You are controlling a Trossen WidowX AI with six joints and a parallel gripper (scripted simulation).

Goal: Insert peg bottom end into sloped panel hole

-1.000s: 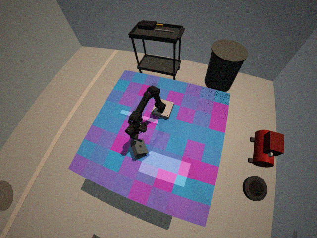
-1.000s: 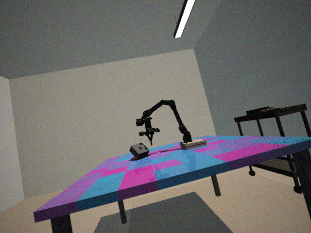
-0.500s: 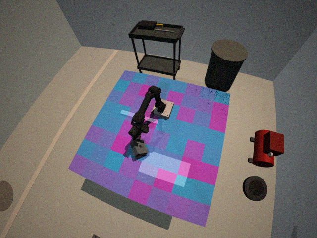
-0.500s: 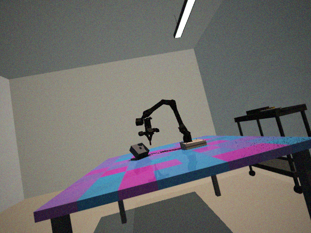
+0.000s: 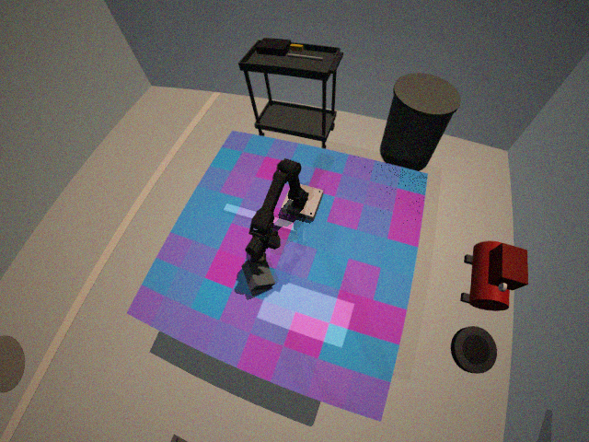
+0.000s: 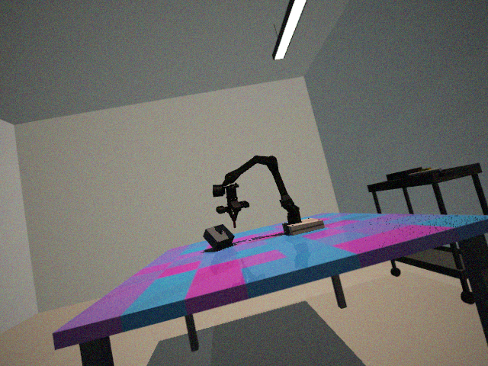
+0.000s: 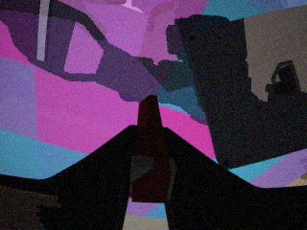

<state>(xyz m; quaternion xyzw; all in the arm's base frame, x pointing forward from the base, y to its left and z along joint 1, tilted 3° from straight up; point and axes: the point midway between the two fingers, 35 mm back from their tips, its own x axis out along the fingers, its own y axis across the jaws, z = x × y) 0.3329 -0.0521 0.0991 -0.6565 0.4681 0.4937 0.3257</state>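
The grey sloped panel is 100 mm ahead of my gripper tip, 60 mm below it and 40 mm to the left of it. From my gripper tip the other things lie so: dark red peg (20 mm above, 10 mm to the left).
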